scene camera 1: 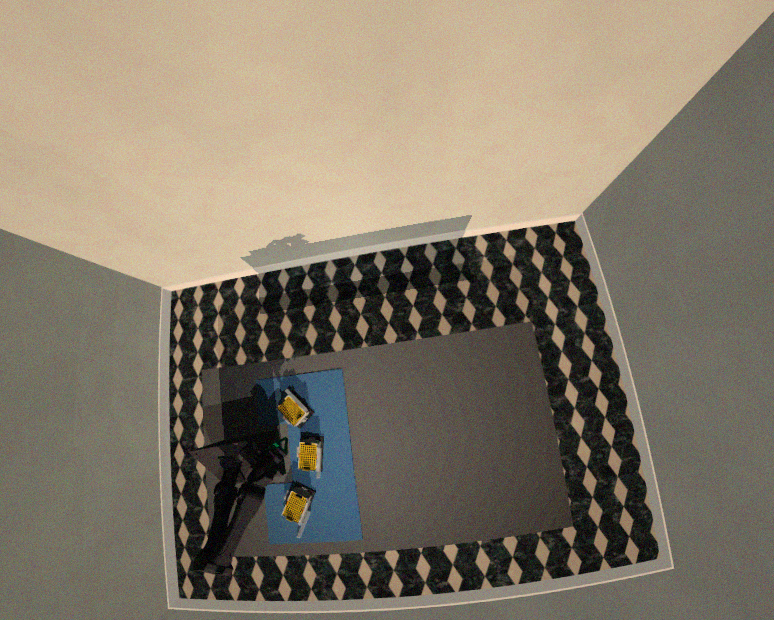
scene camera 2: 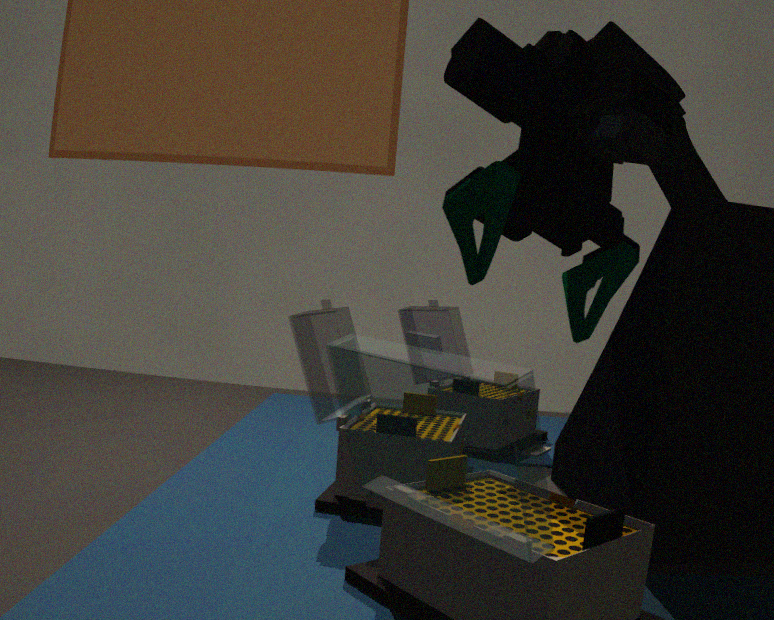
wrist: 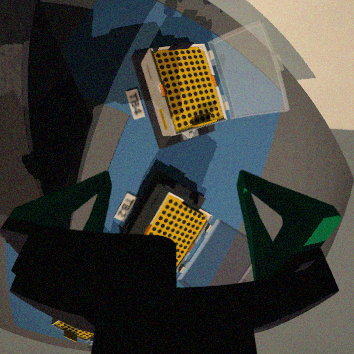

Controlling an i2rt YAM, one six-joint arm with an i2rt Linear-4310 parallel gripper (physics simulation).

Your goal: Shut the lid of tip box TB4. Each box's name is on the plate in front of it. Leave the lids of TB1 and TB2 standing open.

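Seen in the pictures: gripper, fingertip midpoint: (scene camera 1: pixel 279 442) (scene camera 2: pixel 531 312) (wrist: pixel 173 177); arm's base, link origin: (scene camera 1: pixel 232 468).
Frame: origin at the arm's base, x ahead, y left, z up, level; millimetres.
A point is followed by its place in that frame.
Note:
Box TB4 (scene camera 1: pixel 294 410) {x 271, y 250, z -65 mm} (scene camera 2: pixel 516 568) (wrist: pixel 190 90) {x 260, y 242, z -67 mm}, with a yellow perforated top, is named by its plate (wrist: pixel 135 103) {x 208, y 201, z -122 mm}. Its clear lid (wrist: pixel 250 75) {x 309, y 297, z -22 mm} stands open, away from the plate. Box TB2 (scene camera 1: pixel 309 455) {x 341, y 50, z -67 mm} (scene camera 2: pixel 400 452) (wrist: pixel 177 220) {x 330, y 76, z -66 mm} is in the middle; its lid (scene camera 2: pixel 323 368) {x 396, y 102, z -19 mm} (wrist: pixel 215 250) {x 401, y 57, z -40 mm} stands open. The third box (scene camera 1: pixel 295 506) {x 270, y -174, z -67 mm} (scene camera 2: pixel 494 423) (wrist: pixel 75 330) {x 254, y -216, z -66 mm} has its lid (scene camera 2: pixel 432 342) {x 304, y 311, z 27 mm} open; its name is not legible. My gripper (scene camera 2: pixel 528 311) {x 249, y 129, z 37 mm} (wrist: pixel 173 177) {x 249, y 129, z 37 mm} is open and empty, well above the boxes; its fingertips frame the gap between TB4 and TB2 in the wrist view.
The boxes stand in a row on a blue mat (scene camera 1: pixel 332 413) {x 435, y 227, z -124 mm} (scene camera 2: pixel 193 516) {x 466, y 172, z -124 mm} on a dark table (scene camera 1: pixel 452 419) {x 988, y 183, z -126 mm}. The black arm (scene camera 1: pixel 222 503) {x 60, y -87, z 154 mm} is on the name-plate side of the row. An orange board (scene camera 2: pixel 226 83) hangs on the wall behind.

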